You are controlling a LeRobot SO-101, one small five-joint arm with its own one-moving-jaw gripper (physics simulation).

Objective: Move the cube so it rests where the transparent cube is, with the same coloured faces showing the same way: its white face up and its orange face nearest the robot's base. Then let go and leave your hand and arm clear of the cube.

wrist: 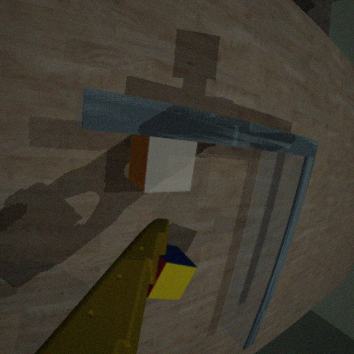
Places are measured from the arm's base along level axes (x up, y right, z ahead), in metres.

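Pixels of known places: hand at its tool point: [167, 232].
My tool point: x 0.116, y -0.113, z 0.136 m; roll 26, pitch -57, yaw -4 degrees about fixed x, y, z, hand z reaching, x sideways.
Ahead of a thing's pixels: the offset from my tool point to its top centre. "pt": to the spot under its first point. Level surfaces: height alone.
A cube @[dx -0.076, dy +0.102, dz +0.059 m] [174, 281] shows below the middle of the wrist view, its yellow face largest, a blue face on the far side and a strip of red at the left. The gripper [161, 227] is open: one notched yellow jaw shows, its tip pointing up the view, and it hides part of the cube's left side. The moving jaw is out of view. A block with a white top and an orange left face @[pt dx -0.076, dy -0.008, dz +0.041 m] [171, 166] stands farther up; its colours match the transparent cube, and a shadow edge runs across its white face. A bar hides its upper edge.
A blue-grey frame @[pt dx -0.055, dy -0.040, dz -0.009 m] [112, 110] has a long bar across the view above the white-topped block and a thin bar running down the right side. Shadows of the arm and the frame lie on the wooden table @[dx -0.116 m] [45, 60]. The table's edge shows at the lower right.
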